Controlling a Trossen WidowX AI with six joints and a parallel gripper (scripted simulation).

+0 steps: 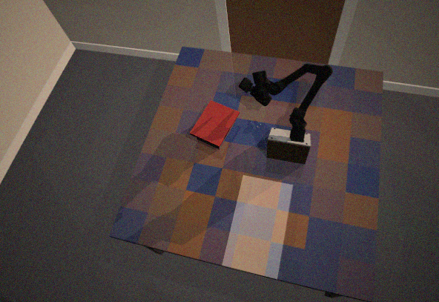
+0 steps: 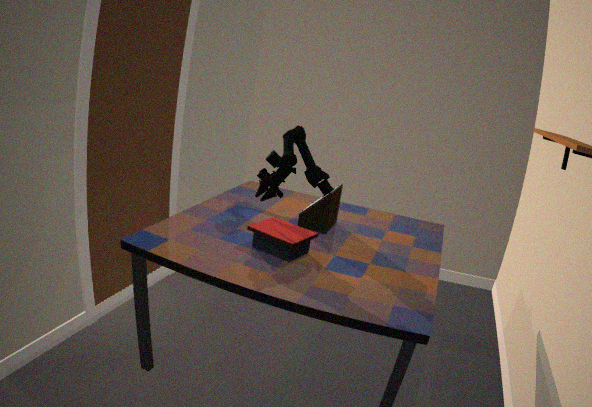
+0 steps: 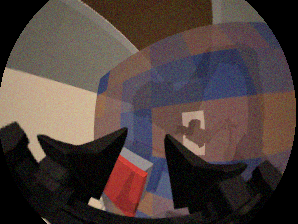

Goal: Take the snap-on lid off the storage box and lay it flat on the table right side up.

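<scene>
Now: the lid 180 mm ahead of my gripper tip, 180 mm to the left of it and 60 mm below it. The rest, counted from my gripper tip: grey-blue storage box (180 mm ahead, 180 mm to the left, 100 mm below).
</scene>
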